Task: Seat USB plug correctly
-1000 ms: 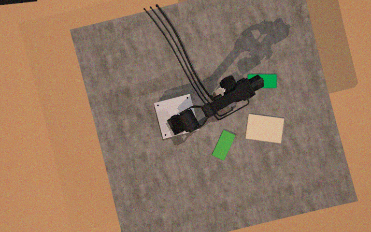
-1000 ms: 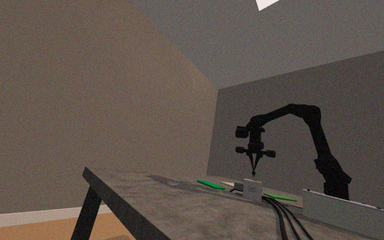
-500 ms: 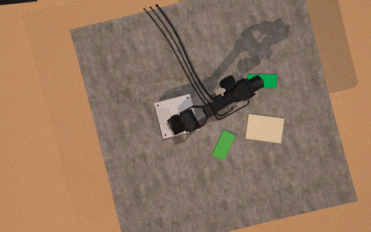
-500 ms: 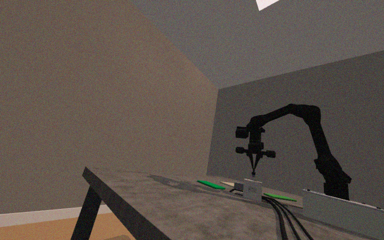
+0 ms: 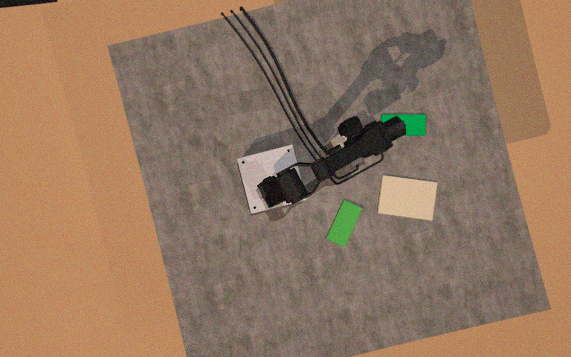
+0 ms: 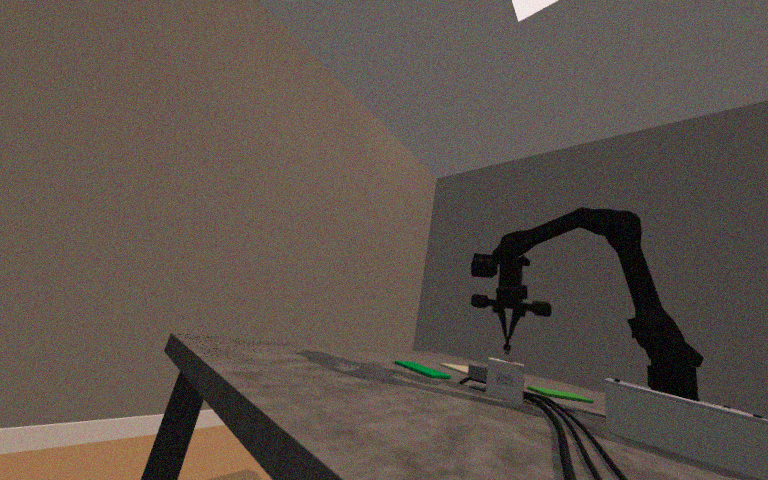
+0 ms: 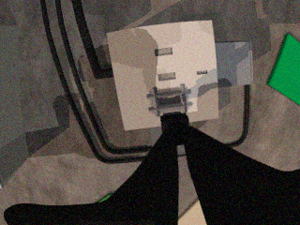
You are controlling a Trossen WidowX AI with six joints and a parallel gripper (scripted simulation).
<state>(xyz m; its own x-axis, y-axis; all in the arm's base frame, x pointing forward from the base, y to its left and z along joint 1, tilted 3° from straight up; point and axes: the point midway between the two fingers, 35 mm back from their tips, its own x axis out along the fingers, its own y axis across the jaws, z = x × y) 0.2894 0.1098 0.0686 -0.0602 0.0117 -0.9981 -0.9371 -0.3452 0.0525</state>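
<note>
Right now my gripper tip is 2 cm above the black USB plug. From my gripper tip the other things lie so: beige card (19 cm ahead, 20 cm to the right, 12 cm below).
</note>
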